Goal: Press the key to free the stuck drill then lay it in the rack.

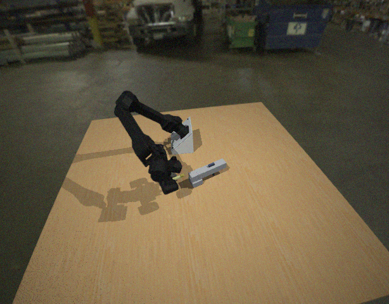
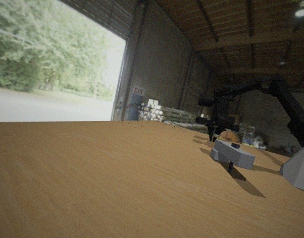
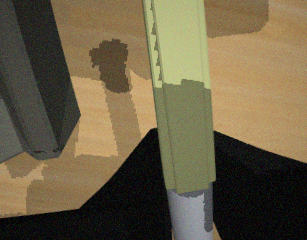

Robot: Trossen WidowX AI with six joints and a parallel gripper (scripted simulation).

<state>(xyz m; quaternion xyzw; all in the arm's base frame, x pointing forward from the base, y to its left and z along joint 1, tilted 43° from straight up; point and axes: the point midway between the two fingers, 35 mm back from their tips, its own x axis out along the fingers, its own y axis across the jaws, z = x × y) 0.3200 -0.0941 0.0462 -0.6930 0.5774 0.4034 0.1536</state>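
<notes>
Now: gripper tip 4 cm to the right of the drill, 4 cm below it and 1 cm past it. From my gripper tip the other things lie so: grey block 19 cm to the left, 7 cm behind, 1 cm above; dark blue key 22 cm to the left, 8 cm behind, 2 cm above; dark grey rack 7 cm behind, 2 cm below, 1 cm to the left.
</notes>
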